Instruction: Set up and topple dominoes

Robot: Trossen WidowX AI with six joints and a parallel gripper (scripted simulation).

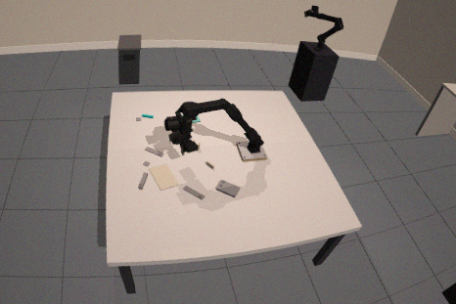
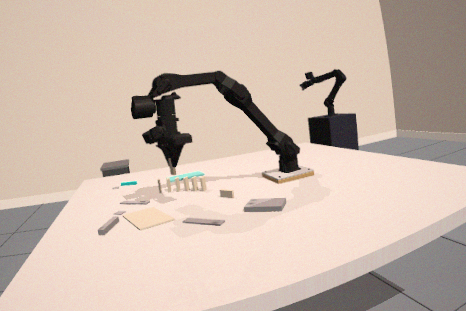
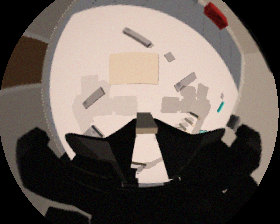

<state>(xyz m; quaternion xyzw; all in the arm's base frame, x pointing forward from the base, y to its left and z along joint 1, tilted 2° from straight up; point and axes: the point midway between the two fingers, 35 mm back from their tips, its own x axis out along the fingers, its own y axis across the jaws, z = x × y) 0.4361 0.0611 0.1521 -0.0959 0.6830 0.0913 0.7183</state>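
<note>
The beige card is 130 mm below my gripper tip, 110 mm ahead of it and 60 mm to the left of it. The rest, counted from my gripper tip: teal plate: 400 mm to the right, 120 mm below, 120 mm behind; then flat grey strip: 190 mm to the left, 130 mm below, 20 mm behind; then dark grey slab: 200 mm behind, 190 mm to the left, 120 mm below.
</note>
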